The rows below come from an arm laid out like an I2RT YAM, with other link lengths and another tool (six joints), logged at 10 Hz.
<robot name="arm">
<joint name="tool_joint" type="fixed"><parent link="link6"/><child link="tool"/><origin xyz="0.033 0.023 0.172" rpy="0 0.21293 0.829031"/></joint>
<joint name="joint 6" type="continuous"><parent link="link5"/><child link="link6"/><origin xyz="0 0.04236 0.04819" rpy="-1.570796 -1.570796 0"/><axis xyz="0 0 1"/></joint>
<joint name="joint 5" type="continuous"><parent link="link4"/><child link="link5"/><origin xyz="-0.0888 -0.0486 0.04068" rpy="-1.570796 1.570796 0"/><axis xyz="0 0 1"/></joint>
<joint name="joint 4" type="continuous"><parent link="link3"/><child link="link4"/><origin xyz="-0.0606 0.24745 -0.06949" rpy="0 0 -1.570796"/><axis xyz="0 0 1"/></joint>
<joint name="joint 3" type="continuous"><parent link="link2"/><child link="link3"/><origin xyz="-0.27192 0 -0.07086" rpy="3.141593 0 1.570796"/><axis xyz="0 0 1"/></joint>
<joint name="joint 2" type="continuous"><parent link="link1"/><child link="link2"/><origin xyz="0.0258 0.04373 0.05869" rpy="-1.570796 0 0"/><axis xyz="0 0 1"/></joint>
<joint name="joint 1" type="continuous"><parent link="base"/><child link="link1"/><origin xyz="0 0 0.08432" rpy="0 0 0"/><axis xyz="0 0 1"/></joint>
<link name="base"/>
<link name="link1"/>
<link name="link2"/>
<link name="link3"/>
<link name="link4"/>
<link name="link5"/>
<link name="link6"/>
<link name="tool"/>
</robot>
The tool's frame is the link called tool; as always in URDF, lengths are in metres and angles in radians. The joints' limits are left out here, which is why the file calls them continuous.
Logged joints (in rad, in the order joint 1, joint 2, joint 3, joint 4, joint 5, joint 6), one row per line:
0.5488 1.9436 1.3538 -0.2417 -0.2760 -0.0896
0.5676 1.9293 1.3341 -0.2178 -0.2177 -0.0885
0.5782 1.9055 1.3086 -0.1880 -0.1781 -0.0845
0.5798 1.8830 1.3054 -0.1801 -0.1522 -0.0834
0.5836 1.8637 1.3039 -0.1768 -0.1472 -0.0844
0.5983 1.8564 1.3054 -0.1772 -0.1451 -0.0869
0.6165 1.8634 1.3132 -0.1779 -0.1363 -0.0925
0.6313 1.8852 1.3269 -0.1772 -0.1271 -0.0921
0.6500 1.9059 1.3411 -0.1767 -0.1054 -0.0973
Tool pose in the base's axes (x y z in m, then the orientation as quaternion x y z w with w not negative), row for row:
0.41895 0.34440 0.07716 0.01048 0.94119 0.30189 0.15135
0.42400 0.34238 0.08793 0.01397 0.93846 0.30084 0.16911
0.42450 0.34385 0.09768 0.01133 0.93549 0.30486 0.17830
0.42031 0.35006 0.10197 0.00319 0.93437 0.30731 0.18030
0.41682 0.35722 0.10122 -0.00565 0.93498 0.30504 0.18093
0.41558 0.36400 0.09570 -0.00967 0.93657 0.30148 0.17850
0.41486 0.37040 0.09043 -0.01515 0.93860 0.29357 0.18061
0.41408 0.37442 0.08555 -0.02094 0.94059 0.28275 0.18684
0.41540 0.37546 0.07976 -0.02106 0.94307 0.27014 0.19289
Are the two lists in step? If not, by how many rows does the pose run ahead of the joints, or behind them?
The pose runs 2 rows ahead of the joints: the pose in row i belongs to the joints in row i + 2.
